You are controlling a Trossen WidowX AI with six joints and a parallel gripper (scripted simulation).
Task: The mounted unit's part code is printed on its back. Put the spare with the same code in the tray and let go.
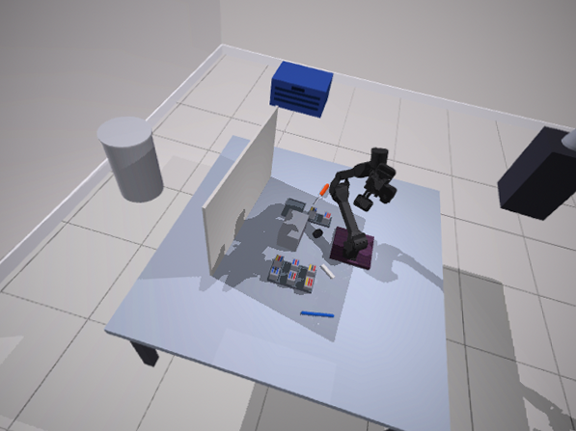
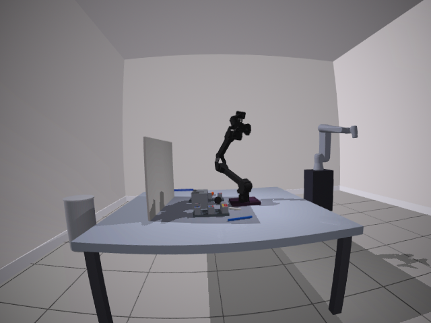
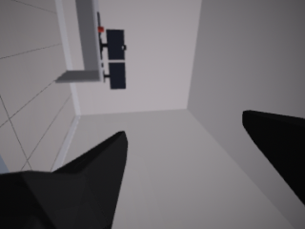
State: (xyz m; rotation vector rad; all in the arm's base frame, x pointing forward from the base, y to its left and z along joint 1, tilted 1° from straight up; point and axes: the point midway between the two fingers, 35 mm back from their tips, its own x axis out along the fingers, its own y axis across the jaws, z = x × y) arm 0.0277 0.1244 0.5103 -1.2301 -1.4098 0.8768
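The grey spare is 49 cm below my gripper tip, 19 cm ahead of it and 2 cm to the left of it. The rest, counted from my gripper tip: blue marker pen 53 cm below, 19 cm to the left, 3 cm ahead; black tape roll 51 cm below, 20 cm to the right, 14 cm ahead; white cable tie bundle 53 cm below, 4 cm ahead, 3 cm to the right.
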